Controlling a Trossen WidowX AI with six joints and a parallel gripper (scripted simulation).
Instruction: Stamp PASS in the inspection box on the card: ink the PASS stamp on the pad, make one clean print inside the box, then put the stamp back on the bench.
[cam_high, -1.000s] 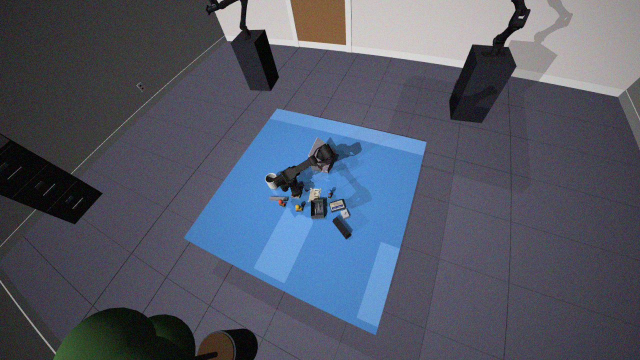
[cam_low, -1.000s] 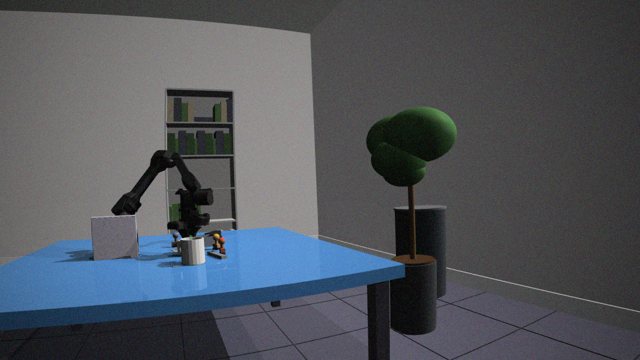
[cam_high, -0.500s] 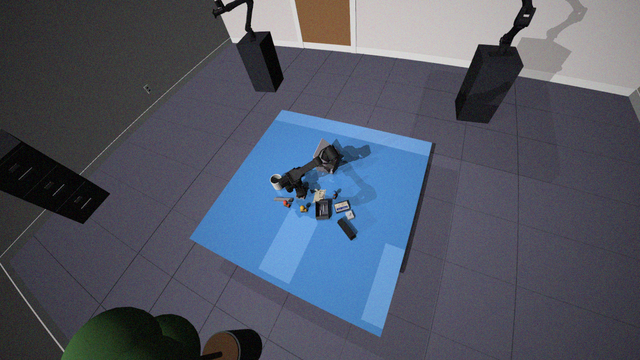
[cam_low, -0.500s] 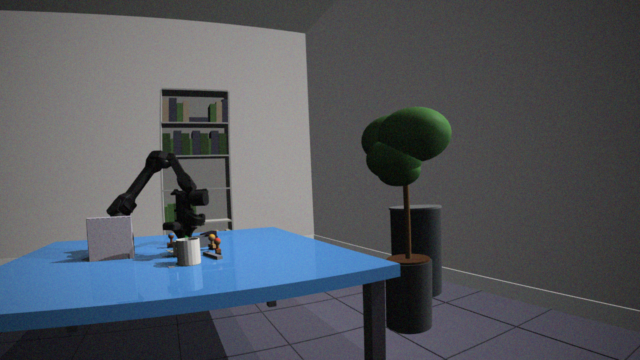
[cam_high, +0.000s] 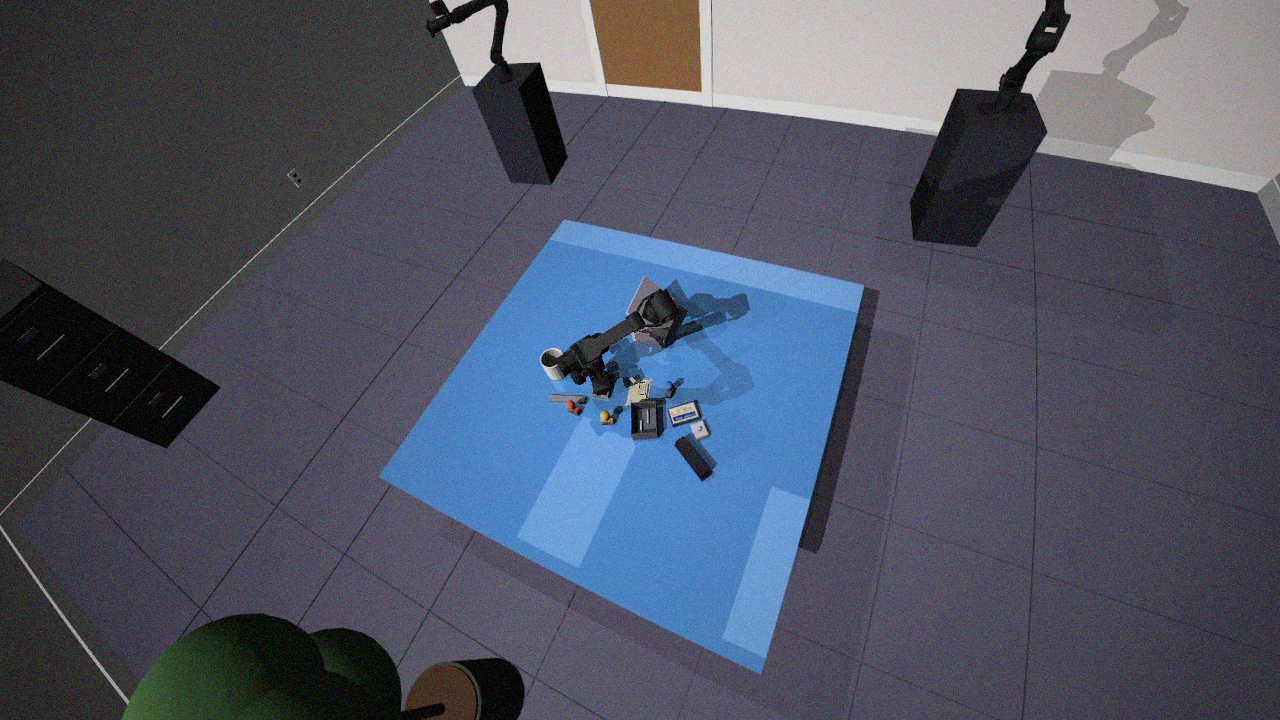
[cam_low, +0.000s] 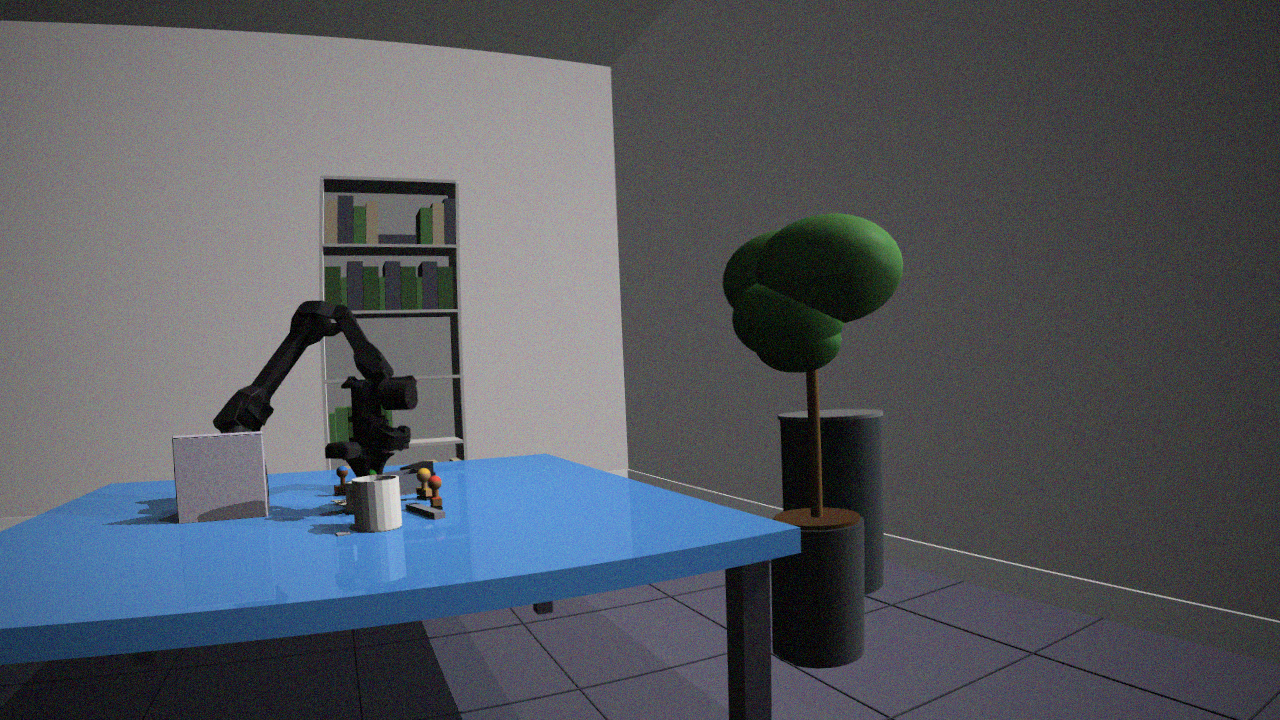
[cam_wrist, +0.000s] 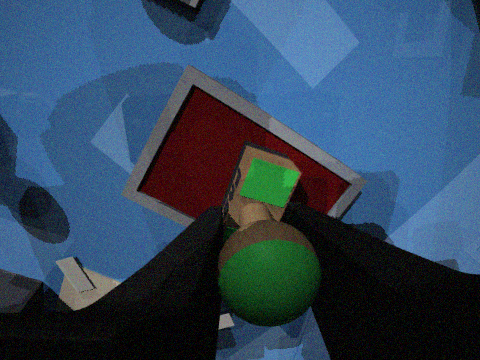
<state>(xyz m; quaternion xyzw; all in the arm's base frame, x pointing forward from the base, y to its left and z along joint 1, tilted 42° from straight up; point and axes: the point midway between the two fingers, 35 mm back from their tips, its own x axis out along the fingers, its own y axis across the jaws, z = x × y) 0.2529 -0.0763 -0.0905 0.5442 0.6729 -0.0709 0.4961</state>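
My gripper tip is now 30 mm above the red ink pad. The rest, counted from my gripper tip: red-knobbed stamp (110 mm ahead, 70 mm to the right, 20 mm below); then cream card (130 mm to the left, 40 mm below); then grey bar (80 mm ahead, 110 mm to the right, 30 mm below).
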